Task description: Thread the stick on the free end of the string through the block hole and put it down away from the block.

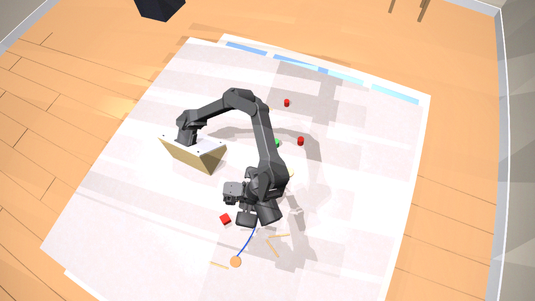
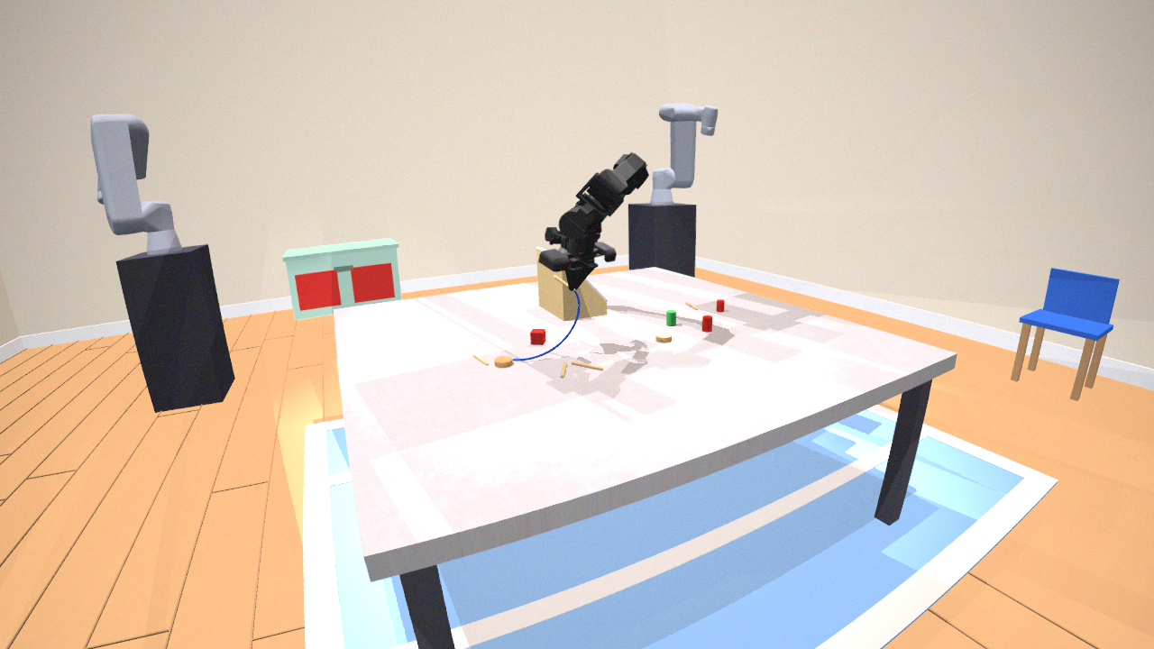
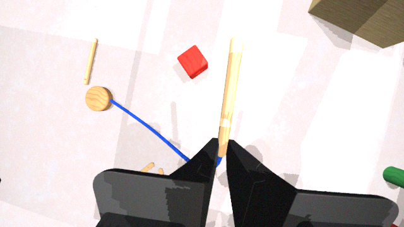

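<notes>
Right now my gripper tip is 70 mm past the red cube, 60 mm to the left of it and 120 mm above it. Also, from my gripper tip: green cylinder 40 mm behind, 300 mm to the left, 120 mm below; then round wooden button 40 mm ahead, 190 mm to the right, 130 mm below; then thin wooden stick 10 mm behind, 10 mm above.
</notes>
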